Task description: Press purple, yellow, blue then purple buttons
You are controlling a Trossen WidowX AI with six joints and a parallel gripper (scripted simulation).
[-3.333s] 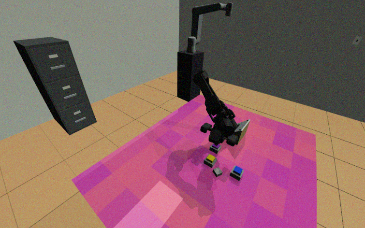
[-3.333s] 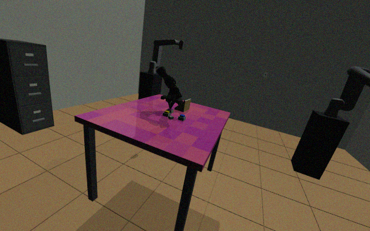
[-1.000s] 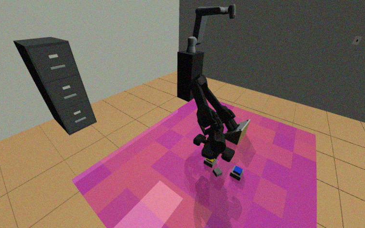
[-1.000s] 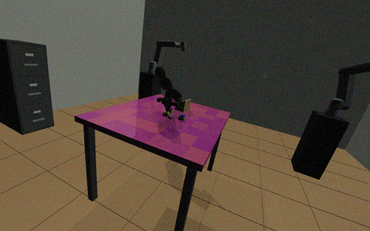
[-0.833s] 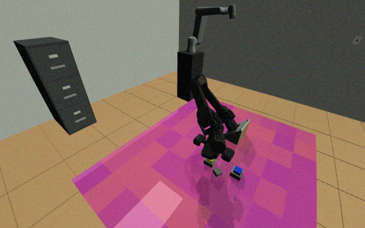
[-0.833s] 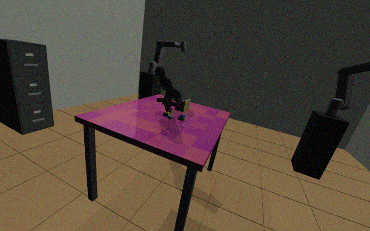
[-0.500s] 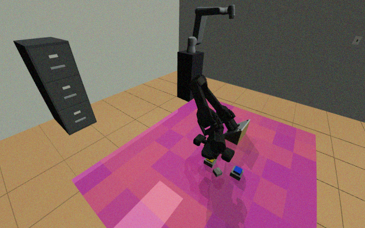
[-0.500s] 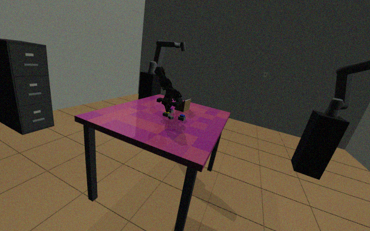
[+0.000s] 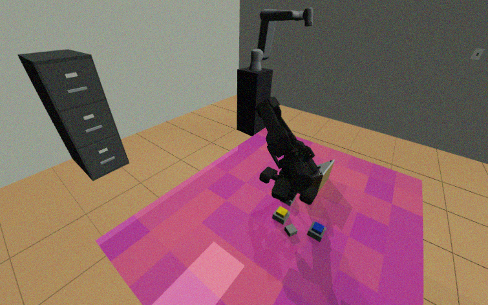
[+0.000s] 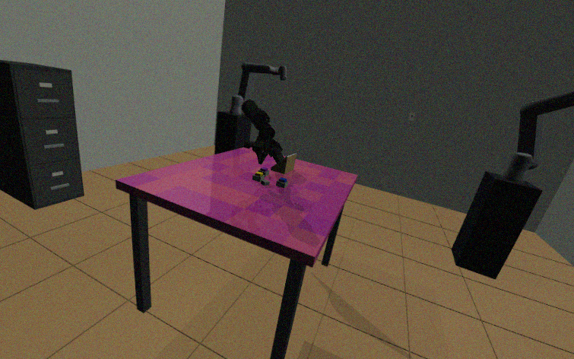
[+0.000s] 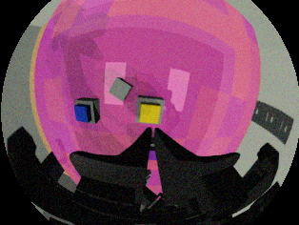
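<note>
My gripper tip is 5 cm above the yellow button. From my gripper tip the other things lie so: blue button (2 cm behind, 13 cm to the left, 5 cm below); small grey block (3 cm ahead, 6 cm to the left, 8 cm below); purple button (9 cm behind, 3 cm to the right, 5 cm below).
</note>
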